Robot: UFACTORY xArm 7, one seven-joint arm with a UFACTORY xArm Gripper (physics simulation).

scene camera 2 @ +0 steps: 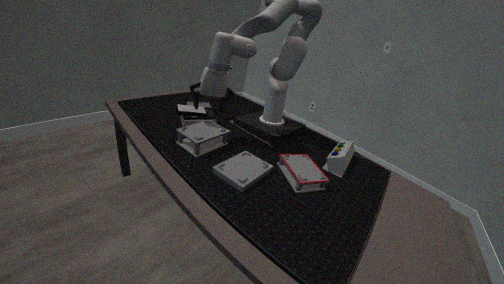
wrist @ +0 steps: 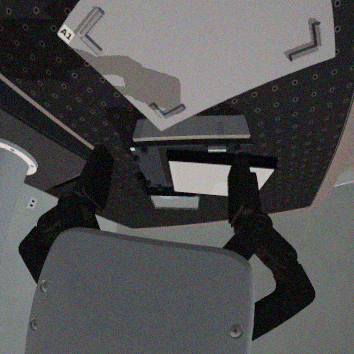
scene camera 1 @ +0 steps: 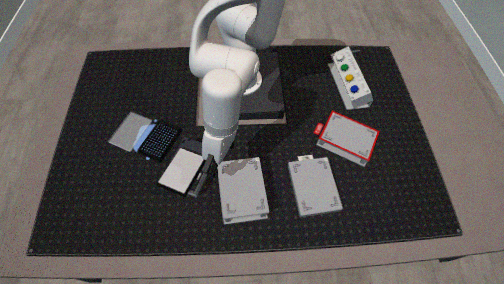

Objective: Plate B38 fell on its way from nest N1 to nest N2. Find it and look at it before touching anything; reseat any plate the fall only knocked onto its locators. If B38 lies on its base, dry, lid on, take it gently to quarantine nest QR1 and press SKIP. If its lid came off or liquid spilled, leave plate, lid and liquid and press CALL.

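Frame: origin at the arm's base, x ahead, y left, z up, level; metres.
Seen in the pictures: gripper, fingertip midpoint: (scene camera 2: 208, 109) (wrist: 168, 159) (scene camera 1: 220, 160); arm's base, origin of the base link: (scene camera 2: 271, 121) (wrist: 8, 155).
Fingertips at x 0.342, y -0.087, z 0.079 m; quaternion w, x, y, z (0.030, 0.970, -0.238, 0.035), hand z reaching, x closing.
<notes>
Offsets run from my fingertips to a thing's top centre. "spot": to the spot under its first point.
A black well plate @[dz -0.094, dx -0.137, dy -0.192 m] (scene camera 1: 159, 140) lies on its base on the mat with no lid on. Its clear lid @[dz -0.101, dx -0.181, dy -0.291 m] (scene camera 1: 127, 131) (wrist: 174, 201) lies flat beside it, and blue liquid @[spot: dz -0.103, dx -0.160, dy -0.252 m] (scene camera 1: 142, 136) is pooled between them. A second plate with a white lid @[dz -0.028, dx +0.003, dy -0.106 m] (scene camera 1: 181, 170) (scene camera 2: 191, 108) (wrist: 214, 177) sits tilted on a dark nest (scene camera 1: 198, 185) (wrist: 154, 172). My gripper (scene camera 1: 208, 164) (scene camera 2: 201, 100) (wrist: 168, 159) is open and empty. It hangs low over the right edge of the tilted plate, with one finger on either side in the wrist view. I cannot read any plate label.
Grey nest N1 @[dz -0.046, dx +0.055, dy +0.052 m] (scene camera 1: 242, 189) (scene camera 2: 202, 134) (wrist: 211, 46) stands just right of the gripper, with nest N2 @[dz -0.081, dx +0.053, dy +0.261 m] (scene camera 1: 313, 186) (scene camera 2: 242, 169) beyond it. The red-framed nest QR1 @[dz -0.063, dx -0.095, dy +0.398 m] (scene camera 1: 349, 136) (scene camera 2: 304, 168) and the button box @[dz -0.025, dx -0.332, dy +0.467 m] (scene camera 1: 351, 77) (scene camera 2: 340, 158) are at the right. The arm's base (scene camera 1: 260, 102) stands behind.
</notes>
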